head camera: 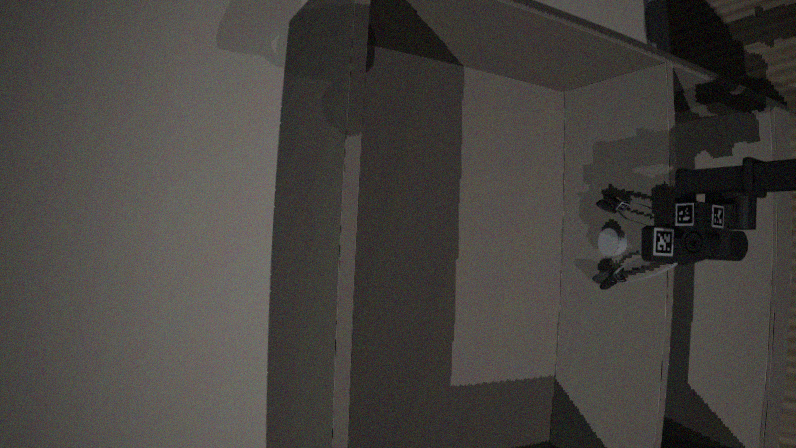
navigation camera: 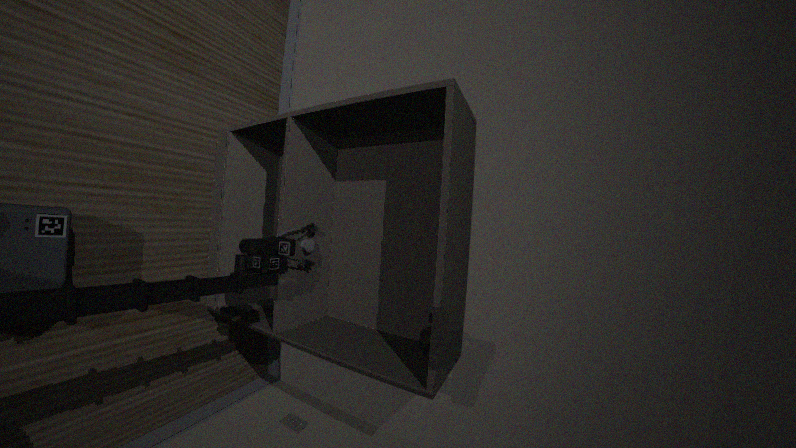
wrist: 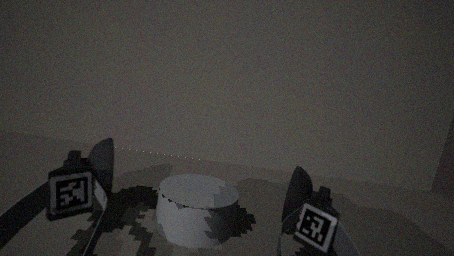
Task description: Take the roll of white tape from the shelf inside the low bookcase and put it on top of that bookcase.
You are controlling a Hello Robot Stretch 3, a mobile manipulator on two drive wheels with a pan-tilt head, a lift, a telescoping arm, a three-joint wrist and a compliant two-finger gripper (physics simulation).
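Frame: origin at the robot's base, x ahead, y left, z up, level; millimetres.
Seen in the pictures: gripper, fingertip midpoint: [head camera: 597, 241] [navigation camera: 314, 245].
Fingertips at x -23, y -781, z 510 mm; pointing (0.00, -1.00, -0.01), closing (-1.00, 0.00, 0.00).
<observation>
Pixels of each thing's middle, then the offset from my fingertips to it. "spot": a spot on its surface instead. Level surfaces: height alone.
- white tape, body centre: [head camera: 612, 242] [navigation camera: 307, 245] 13 mm down, 1 mm ahead, 24 mm left
- shelf, surface height: 25 mm down
- low bookcase, surface spot: [head camera: 346, 278] spot: 541 mm up, 65 mm ahead, 141 mm left
- bookcase's top surface, surface height: 551 mm up
- side panel, surface spot: [head camera: 518, 41] spot: 224 mm up, 310 mm back, 31 mm left
- wood floor, surface height: 510 mm down
The roll of white tape [head camera: 611, 241] [navigation camera: 306, 245] [wrist: 182, 220] stands on its flat side on the shelf [head camera: 612, 345] [navigation camera: 306, 194] inside the low bookcase [head camera: 346, 278] [navigation camera: 442, 222]. My gripper [head camera: 606, 240] [navigation camera: 309, 247] [wrist: 203, 173] is open, with its fingers reaching over the shelf on both sides of the roll. In the wrist view a gap shows between the roll and each finger. The bookcase's top surface [head camera: 306, 222] [navigation camera: 461, 233] shows beside its front edge. The shadowed underside of the roll is hard to see.
A side panel [head camera: 518, 41] [navigation camera: 356, 356] of the bookcase stands to one side of the arm [head camera: 774, 175] [navigation camera: 167, 294]. A lower compartment lies below the shelf. The robot's base [navigation camera: 33, 247] stands on the wood floor [navigation camera: 139, 111]. A wall [head camera: 139, 250] [navigation camera: 612, 222] rises behind the bookcase.
</observation>
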